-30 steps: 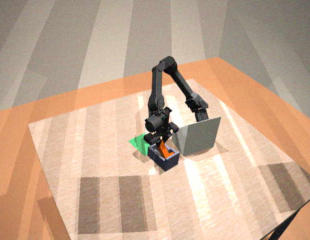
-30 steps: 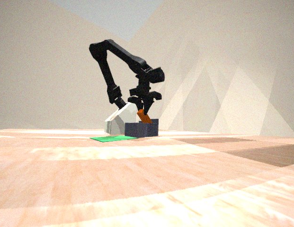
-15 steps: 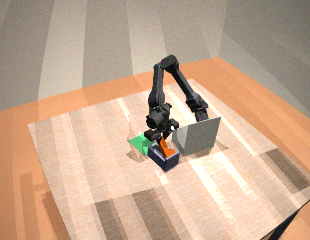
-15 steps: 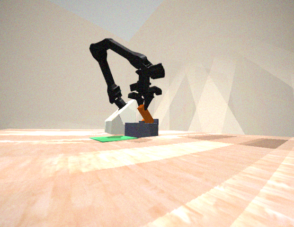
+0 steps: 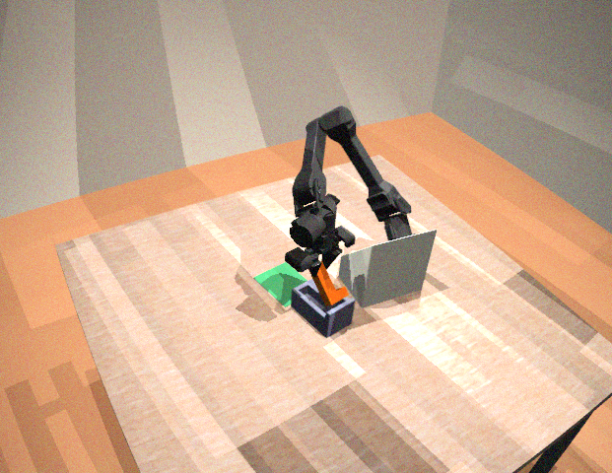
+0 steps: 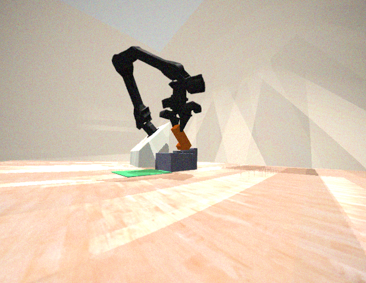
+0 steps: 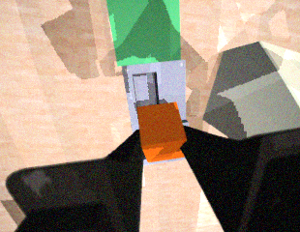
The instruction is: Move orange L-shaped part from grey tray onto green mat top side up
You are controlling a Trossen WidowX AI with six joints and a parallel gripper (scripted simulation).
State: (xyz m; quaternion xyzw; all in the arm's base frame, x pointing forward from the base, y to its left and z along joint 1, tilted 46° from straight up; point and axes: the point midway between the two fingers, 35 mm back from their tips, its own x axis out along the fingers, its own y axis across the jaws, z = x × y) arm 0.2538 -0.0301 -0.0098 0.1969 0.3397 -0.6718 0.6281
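The green mat lies 160 mm below my gripper tip, 140 mm to the right of it and 10 mm ahead of it. Also, from my gripper tip: orange L-shaped part: 30 mm to the left, 30 mm below, 20 mm behind.
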